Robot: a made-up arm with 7 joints. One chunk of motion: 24 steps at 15 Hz.
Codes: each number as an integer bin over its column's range. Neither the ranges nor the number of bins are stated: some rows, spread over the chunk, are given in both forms.
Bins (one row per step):
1: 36 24 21 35 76 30 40
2: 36 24 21 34 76 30 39
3: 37 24 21 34 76 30 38
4: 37 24 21 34 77 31 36
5: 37 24 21 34 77 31 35
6: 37 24 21 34 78 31 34
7: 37 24 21 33 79 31 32
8: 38 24 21 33 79 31 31
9: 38 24 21 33 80 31 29
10: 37 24 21 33 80 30 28
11: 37 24 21 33 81 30 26
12: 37 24 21 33 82 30 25
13: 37 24 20 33 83 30 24
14: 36 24 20 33 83 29 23
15: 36 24 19 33 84 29 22
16: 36 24 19 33 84 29 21
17: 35 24 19 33 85 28 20
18: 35 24 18 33 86 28 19
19: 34 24 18 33 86 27 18
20: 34 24 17 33 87 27 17
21: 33 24 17 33 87 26 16
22: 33 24 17 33 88 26 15
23: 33 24 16 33 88 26 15
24: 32 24 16 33 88 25 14
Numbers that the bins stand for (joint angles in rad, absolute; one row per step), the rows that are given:
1: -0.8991 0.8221 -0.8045 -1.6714 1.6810 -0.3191 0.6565
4: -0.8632 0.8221 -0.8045 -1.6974 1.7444 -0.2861 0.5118
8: -0.8274 0.8221 -0.8045 -1.7233 1.8713 -0.2861 0.3310
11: -0.8632 0.8221 -0.8045 -1.7233 1.9982 -0.3191 0.1502
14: -0.8991 0.8221 -0.8391 -1.7233 2.1251 -0.3521 0.0417
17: -0.9349 0.8221 -0.8736 -1.7233 2.2519 -0.3852 -0.0668
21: -1.0067 0.8221 -0.9427 -1.7233 2.3788 -0.4512 -0.2114
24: -1.0425 0.8221 -0.9773 -1.7233 2.4422 -0.4842 -0.2837
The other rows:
2: -0.8991 0.8221 -0.8045 -1.6974 1.6810 -0.3191 0.6203
3: -0.8632 0.8221 -0.8045 -1.6974 1.6810 -0.3191 0.5841
5: -0.8632 0.8221 -0.8045 -1.6974 1.7444 -0.2861 0.4757
6: -0.8632 0.8221 -0.8045 -1.6974 1.8079 -0.2861 0.4395
7: -0.8632 0.8221 -0.8045 -1.7233 1.8713 -0.2861 0.3672
9: -0.8274 0.8221 -0.8045 -1.7233 1.9347 -0.2861 0.2587
10: -0.8632 0.8221 -0.8045 -1.7233 1.9347 -0.3191 0.2225
12: -0.8632 0.8221 -0.8045 -1.7233 2.0616 -0.3191 0.1140
13: -0.8632 0.8221 -0.8391 -1.7233 2.1251 -0.3191 0.0779
15: -0.8991 0.8221 -0.8736 -1.7233 2.1885 -0.3521 0.0056
16: -0.8991 0.8221 -0.8736 -1.7233 2.1885 -0.3521 -0.0306
18: -0.9349 0.8221 -0.9082 -1.7233 2.3154 -0.3852 -0.1029
19: -0.9708 0.8221 -0.9082 -1.7233 2.3154 -0.4182 -0.1391
20: -0.9708 0.8221 -0.9427 -1.7233 2.3788 -0.4182 -0.1753
22: -1.0067 0.8221 -0.9427 -1.7233 2.4422 -0.4512 -0.2476
23: -1.0067 0.8221 -0.9773 -1.7233 2.4422 -0.4512 -0.2476

